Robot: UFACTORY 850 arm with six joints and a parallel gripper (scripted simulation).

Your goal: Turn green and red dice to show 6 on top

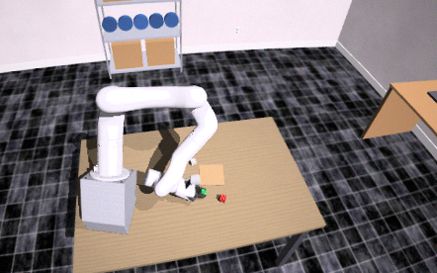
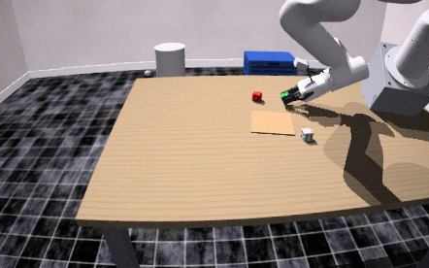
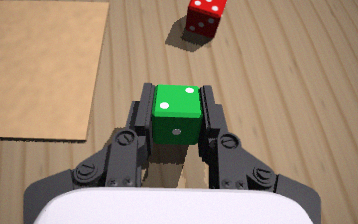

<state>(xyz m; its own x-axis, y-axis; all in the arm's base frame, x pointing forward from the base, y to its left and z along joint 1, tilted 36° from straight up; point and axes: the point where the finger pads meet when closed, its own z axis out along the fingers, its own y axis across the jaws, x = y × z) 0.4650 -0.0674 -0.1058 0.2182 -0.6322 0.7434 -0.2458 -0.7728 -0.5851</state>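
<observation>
My hand is 10 cm short of the red die, 5 cm to the left of it and 2 cm above it. Round my hand: tan mat (9 cm ahead, 12 cm to the left, 3 cm below); then green die (1 cm ahead, 1 cm below); then white die (1 cm ahead, 23 cm to the left, 2 cm below).
</observation>
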